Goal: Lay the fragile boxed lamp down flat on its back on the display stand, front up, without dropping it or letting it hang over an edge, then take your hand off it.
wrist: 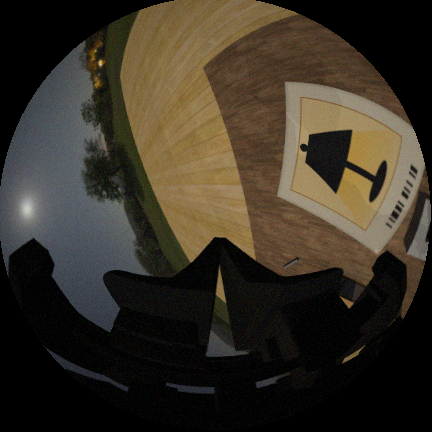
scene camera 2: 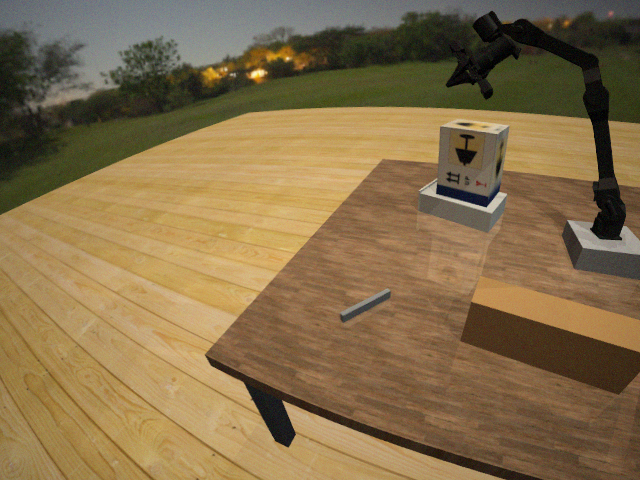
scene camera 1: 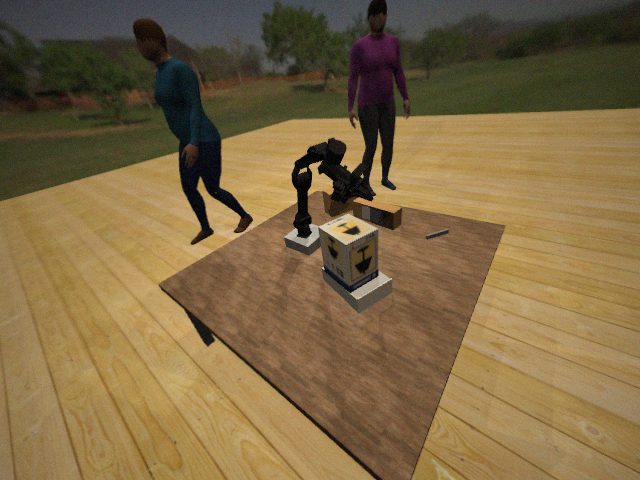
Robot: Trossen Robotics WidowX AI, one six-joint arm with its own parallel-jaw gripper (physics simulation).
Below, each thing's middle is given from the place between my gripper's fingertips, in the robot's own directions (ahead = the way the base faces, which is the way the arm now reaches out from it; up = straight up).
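Scene:
Display stand (scene camera 2: 481,218): 38 cm below my hand, 1 cm to the right of it and 8 cm behind it.

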